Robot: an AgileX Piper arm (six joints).
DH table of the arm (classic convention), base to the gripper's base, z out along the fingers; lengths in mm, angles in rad. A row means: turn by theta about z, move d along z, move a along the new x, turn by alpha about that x. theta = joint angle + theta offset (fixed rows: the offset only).
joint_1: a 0, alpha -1.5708, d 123, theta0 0
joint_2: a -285.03, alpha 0, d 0, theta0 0.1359
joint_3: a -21.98, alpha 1.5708, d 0, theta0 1.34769
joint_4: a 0, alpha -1.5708, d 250.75, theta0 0
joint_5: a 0, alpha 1.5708, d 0, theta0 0
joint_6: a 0, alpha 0, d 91, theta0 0
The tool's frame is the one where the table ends.
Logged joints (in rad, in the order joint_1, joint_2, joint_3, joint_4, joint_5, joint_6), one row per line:
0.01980, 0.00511, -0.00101, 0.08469, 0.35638, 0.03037
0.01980, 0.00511, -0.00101, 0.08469, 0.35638, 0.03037
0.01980, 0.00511, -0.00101, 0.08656, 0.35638, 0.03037
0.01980, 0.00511, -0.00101, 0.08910, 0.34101, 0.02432
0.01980, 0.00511, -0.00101, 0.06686, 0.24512, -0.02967
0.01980, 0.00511, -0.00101, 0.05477, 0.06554, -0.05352
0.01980, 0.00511, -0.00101, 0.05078, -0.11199, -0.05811
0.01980, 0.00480, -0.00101, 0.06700, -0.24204, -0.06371
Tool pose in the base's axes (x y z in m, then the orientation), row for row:
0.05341, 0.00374, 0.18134, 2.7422, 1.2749, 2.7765
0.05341, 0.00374, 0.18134, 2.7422, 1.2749, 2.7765
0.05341, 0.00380, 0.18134, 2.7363, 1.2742, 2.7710
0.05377, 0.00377, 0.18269, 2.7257, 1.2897, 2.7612
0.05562, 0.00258, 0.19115, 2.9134, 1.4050, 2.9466
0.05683, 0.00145, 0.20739, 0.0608, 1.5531, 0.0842
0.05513, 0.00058, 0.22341, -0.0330, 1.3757, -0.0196
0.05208, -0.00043, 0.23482, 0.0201, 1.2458, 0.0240
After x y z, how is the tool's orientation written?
As angles about the fixed x, y, z axes (roll, pitch, yaw), in radians.
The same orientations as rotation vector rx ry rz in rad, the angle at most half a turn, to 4 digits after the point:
0.0623, 1.8434, 0.1178
0.0623, 1.8434, 0.1178
0.0634, 1.8433, 0.1196
0.0600, 1.8280, 0.1174
0.0014, 1.7326, 0.0546
-0.0173, 1.5531, 0.0193
-0.0141, 1.3757, 0.0063
0.0025, 1.2459, 0.0083

